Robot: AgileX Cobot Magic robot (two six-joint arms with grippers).
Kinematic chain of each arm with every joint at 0, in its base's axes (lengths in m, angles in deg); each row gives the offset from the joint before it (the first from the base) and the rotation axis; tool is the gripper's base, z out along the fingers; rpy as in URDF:
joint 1: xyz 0 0 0.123 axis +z
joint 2: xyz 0 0 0 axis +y
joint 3: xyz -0.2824 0 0.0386 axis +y
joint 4: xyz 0.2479 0 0.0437 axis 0.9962 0 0.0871
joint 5: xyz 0 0 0 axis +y
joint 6: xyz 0.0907 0 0.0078 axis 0.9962 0 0.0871
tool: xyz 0 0 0 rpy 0 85 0
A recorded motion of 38 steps. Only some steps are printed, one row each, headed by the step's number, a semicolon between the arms.
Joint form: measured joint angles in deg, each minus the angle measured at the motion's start. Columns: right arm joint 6, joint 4, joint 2, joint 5, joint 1, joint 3; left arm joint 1, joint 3, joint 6, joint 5, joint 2, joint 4.
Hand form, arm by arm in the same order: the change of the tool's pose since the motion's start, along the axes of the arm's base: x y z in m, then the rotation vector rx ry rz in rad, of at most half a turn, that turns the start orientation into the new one. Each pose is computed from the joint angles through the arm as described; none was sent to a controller.
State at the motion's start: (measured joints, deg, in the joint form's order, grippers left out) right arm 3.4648 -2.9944 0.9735 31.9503 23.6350 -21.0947; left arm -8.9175 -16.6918 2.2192 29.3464 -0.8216 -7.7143
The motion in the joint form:
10: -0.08 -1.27 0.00 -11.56 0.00 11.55; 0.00 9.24 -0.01 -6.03 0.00 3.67
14: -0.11 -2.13 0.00 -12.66 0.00 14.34; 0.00 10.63 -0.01 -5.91 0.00 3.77
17: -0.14 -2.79 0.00 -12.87 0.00 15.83; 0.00 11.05 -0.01 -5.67 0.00 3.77
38: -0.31 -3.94 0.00 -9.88 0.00 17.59; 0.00 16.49 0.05 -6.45 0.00 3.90
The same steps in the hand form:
10: 0.0191 0.0085 -0.0461 -0.0243 -0.0104 0.0049; 0.0155 0.0011 -0.0427 0.0655 0.0469 0.0299
14: 0.0222 0.0095 -0.0604 -0.0503 0.0106 0.0037; 0.0169 0.0009 -0.0509 0.0716 0.0726 0.0295
17: 0.0236 0.0098 -0.0687 -0.0702 0.0264 0.0024; 0.0172 0.0008 -0.0537 0.0737 0.0839 0.0288
38: 0.0242 0.0088 -0.0835 -0.1232 0.0937 -0.0040; 0.0210 0.0004 -0.0840 0.0905 0.1636 0.0276

